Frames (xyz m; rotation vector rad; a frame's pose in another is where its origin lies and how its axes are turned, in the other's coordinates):
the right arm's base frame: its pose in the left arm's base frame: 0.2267 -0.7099 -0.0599 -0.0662 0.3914 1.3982
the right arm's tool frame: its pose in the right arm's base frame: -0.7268 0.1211 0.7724 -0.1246 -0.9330 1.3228
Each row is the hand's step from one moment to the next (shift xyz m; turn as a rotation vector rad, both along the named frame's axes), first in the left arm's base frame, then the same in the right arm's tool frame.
Working: the left arm's base frame: its pose in the right arm's tool frame: -0.1501 -0.6404 -1.3345 -0.8617 0.5734 -2.5150

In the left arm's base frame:
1: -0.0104 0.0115 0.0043 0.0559 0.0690 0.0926
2: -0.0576 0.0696 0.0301 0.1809 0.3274 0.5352
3: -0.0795 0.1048 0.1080 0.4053 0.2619 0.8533
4: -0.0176 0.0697 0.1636 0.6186 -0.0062 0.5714
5: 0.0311 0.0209 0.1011 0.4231 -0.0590 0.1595
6: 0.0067 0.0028 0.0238 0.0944 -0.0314 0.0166
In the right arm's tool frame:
1: 0.0132 -0.0053 -0.0076 0.0369 -0.1079 0.0588
2: 0.0784 -0.0357 -0.0405 0.2980 -0.4926 0.3082
3: 0.1534 -0.0727 -0.0123 0.3256 -0.6293 0.6774
4: 0.1360 -0.0885 0.0749 -0.0776 -0.4471 0.7094
5: 0.0482 -0.0576 0.0773 -0.2164 -0.2043 0.3455
6: 0.0113 -0.0115 0.0190 -0.0651 -0.0259 0.0725

